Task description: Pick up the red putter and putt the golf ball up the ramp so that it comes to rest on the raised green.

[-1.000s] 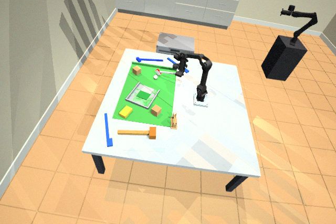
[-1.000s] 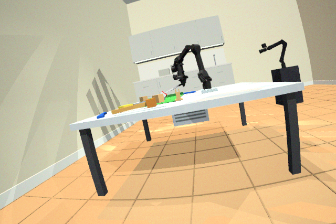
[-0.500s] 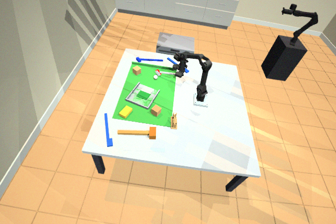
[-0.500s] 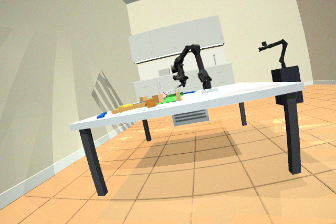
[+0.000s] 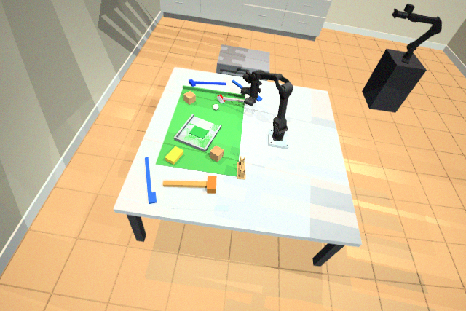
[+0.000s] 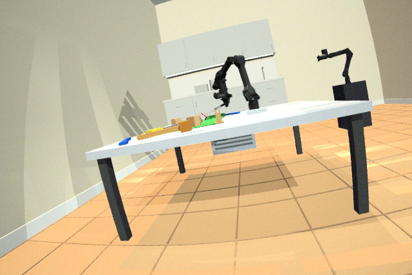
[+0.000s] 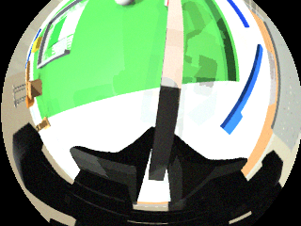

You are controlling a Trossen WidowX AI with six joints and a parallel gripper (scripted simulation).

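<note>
Now: gripper tip 11 cm short of the putter, 3 cm to the left of it and 1 cm above it. Round my gripper tip: yellow block (44 cm ahead, 48 cm to the left, 6 cm below); then white golf ball (24 cm ahead, 1 cm to the left, 5 cm below).
</note>
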